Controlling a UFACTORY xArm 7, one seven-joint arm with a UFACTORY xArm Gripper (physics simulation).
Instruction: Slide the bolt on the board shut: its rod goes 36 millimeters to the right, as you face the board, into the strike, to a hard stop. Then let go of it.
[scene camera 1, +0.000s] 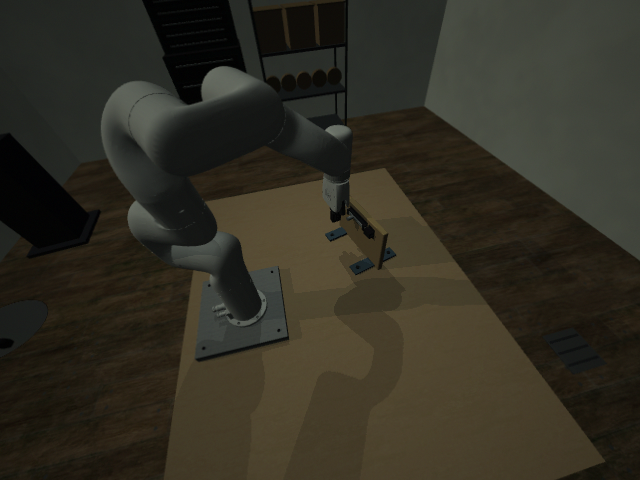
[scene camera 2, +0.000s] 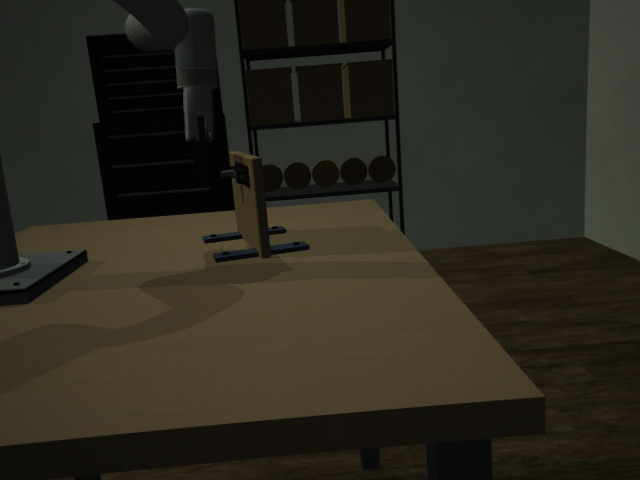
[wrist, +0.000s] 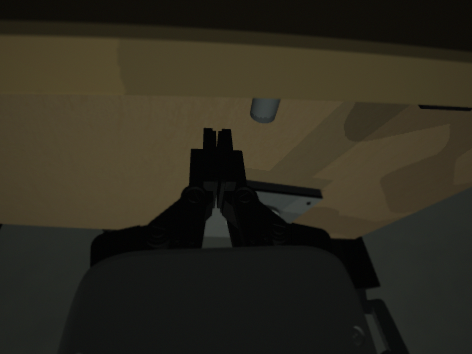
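Pixels of known places: gripper, fingertip midpoint: (scene camera 1: 335, 220) (scene camera 2: 203, 179) (wrist: 215, 145); arm's base, link origin: (scene camera 1: 247, 307).
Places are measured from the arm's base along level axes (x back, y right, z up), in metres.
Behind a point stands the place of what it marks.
Note:
The upright wooden board (scene camera 1: 366, 249) @(x -0.432, y -0.066, z 0.014 m) (scene camera 2: 249, 214) @(x -0.431, y -0.073, z 0.043 m) (wrist: 200, 70) @(x -0.426, y -0.171, z 0.150 m) carries a black bolt housing (scene camera 1: 356, 219) @(x -0.413, y -0.118, z 0.119 m) (scene camera 2: 241, 175) high on its face. A grey round knob (scene camera 1: 351, 217) @(x -0.401, y -0.133, z 0.120 m) (scene camera 2: 227, 173) @(x -0.398, y -0.130, z 0.116 m) (wrist: 265, 111) @(x -0.394, y -0.137, z 0.122 m) sticks out from the bolt. The dark strike (scene camera 1: 368, 231) @(x -0.422, y -0.048, z 0.125 m) is near the board's right end. Whether the rod is in the strike is too small and dark to tell. My gripper (scene camera 1: 336, 219) @(x -0.352, y -0.152, z 0.108 m) (scene camera 2: 202, 175) @(x -0.352, y -0.152, z 0.108 m) (wrist: 215, 145) @(x -0.352, y -0.152, z 0.108 m) is shut and empty, pointing down on the knob's side of the board. In the wrist view its fingertips are left of the knob, apart from it.
Blue feet (scene camera 1: 361, 266) @(x -0.396, y -0.026, z -0.017 m) (scene camera 2: 235, 254) @(x -0.399, y -0.017, z -0.017 m) hold the board on the wooden table (scene camera 1: 465, 387) @(x -0.479, y 0.395, z -0.025 m) (scene camera 2: 361, 335) @(x -0.535, y 0.418, z -0.025 m). The arm's grey base plate (scene camera 1: 271, 320) @(x -0.063, y 0.067, z -0.001 m) (scene camera 2: 56, 268) @(x -0.109, y 0.016, z -0.001 m) (wrist: 295, 202) @(x -0.078, y 0.073, z -0.001 m) lies on the knob's side. A shelf rack (scene camera 1: 345, 62) (scene camera 2: 397, 155) stands behind the table.

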